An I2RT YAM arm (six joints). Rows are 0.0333 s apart.
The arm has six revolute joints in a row. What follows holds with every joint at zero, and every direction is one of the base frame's.
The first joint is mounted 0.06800 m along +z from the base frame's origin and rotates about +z.
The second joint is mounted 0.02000 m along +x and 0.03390 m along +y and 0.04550 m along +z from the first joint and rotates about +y.
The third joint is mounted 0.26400 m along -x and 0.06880 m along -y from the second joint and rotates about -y.
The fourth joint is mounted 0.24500 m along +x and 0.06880 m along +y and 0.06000 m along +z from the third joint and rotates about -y.
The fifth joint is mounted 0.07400 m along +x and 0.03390 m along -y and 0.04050 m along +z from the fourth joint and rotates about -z.
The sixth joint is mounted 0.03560 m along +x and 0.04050 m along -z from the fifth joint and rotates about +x.
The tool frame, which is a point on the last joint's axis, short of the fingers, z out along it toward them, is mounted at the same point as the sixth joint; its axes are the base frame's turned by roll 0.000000, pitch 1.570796 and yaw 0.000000 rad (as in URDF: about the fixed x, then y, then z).
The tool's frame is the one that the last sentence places.
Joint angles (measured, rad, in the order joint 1, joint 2, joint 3, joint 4, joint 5, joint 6), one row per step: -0.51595, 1.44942, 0.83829, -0.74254, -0.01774, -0.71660; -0.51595, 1.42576, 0.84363, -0.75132, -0.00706, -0.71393; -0.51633, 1.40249, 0.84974, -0.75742, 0.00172, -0.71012; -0.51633, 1.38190, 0.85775, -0.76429, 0.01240, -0.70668; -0.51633, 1.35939, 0.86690, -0.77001, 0.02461, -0.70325; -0.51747, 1.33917, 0.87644, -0.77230, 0.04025, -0.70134; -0.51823, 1.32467, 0.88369, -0.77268, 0.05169, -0.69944; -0.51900, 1.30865, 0.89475, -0.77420, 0.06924, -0.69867; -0.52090, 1.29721, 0.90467, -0.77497, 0.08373, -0.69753; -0.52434, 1.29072, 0.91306, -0.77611, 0.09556, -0.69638; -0.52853, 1.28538, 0.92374, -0.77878, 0.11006, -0.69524; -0.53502, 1.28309, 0.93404, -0.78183, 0.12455, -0.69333; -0.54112, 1.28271, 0.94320, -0.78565, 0.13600, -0.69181; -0.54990, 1.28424, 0.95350, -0.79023, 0.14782, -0.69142; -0.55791, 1.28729, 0.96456, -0.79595, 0.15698, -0.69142; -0.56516, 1.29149, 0.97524, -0.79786, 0.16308, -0.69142
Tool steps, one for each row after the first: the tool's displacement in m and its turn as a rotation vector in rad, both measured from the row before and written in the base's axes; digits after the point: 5 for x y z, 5 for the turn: -0.00147, 0.00040, 0.00652, -0.01849, -0.01272, -0.00501; -0.00125, 0.00025, 0.00669, -0.01807, -0.01650, -0.00624; -0.00100, 0.00013, 0.00657, -0.01889, -0.01429, -0.00618; -0.00108, 0.00011, 0.00735, -0.02213, -0.01734, -0.00683; -0.00093, -0.00043, 0.00709, -0.02598, -0.01690, -0.00790; -0.00062, -0.00033, 0.00527, -0.01941, -0.01364, -0.00643; -0.00060, -0.00059, 0.00670, -0.02666, -0.01427, -0.00783; -0.00046, -0.00086, 0.00542, -0.02151, -0.01151, -0.00850; -0.00041, -0.00121, 0.00388, -0.01591, -0.00681, -0.00921; -0.00037, -0.00155, 0.00426, -0.01779, -0.00524, -0.01119; -0.00047, -0.00214, 0.00348, -0.01559, -0.00216, -0.01432; -0.00039, -0.00196, 0.00268, -0.01136, -0.00011, -0.01237; -0.00052, -0.00267, 0.00257, -0.01117, 0.00181, -0.01425; -0.00026, -0.00252, 0.00239, -0.00822, 0.00239, -0.01200; 0.00028, -0.00254, 0.00219, -0.00707, -0.00095, -0.00993
